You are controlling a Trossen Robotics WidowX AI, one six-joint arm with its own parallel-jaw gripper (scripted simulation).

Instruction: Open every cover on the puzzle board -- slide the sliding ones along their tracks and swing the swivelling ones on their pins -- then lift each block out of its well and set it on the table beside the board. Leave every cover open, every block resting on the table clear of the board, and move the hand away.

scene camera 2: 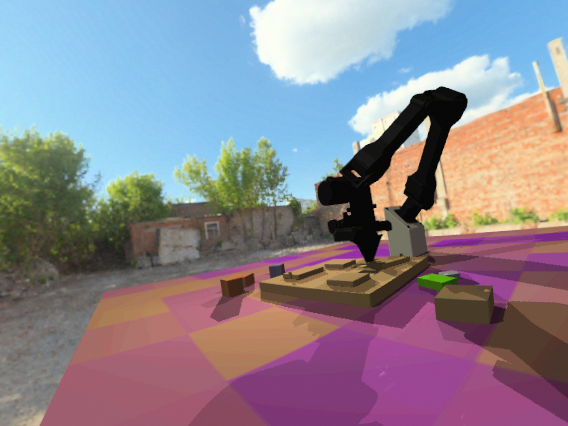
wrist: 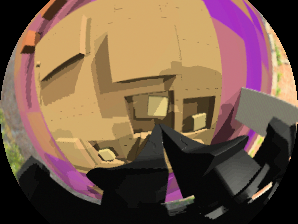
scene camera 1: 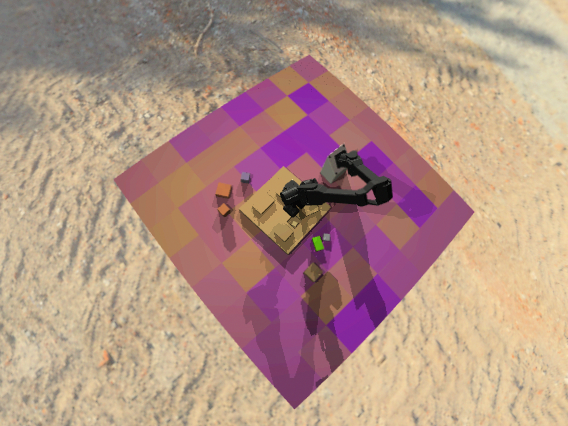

Labels:
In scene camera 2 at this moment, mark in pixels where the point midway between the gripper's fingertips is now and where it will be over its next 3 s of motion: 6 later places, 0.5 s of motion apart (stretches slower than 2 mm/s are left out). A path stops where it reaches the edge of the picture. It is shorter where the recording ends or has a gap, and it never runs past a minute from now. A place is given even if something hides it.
The gripper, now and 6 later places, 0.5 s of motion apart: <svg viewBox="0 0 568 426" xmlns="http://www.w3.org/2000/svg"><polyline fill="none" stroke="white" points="369,265 371,265 375,265 373,258 373,250 360,246 327,247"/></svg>

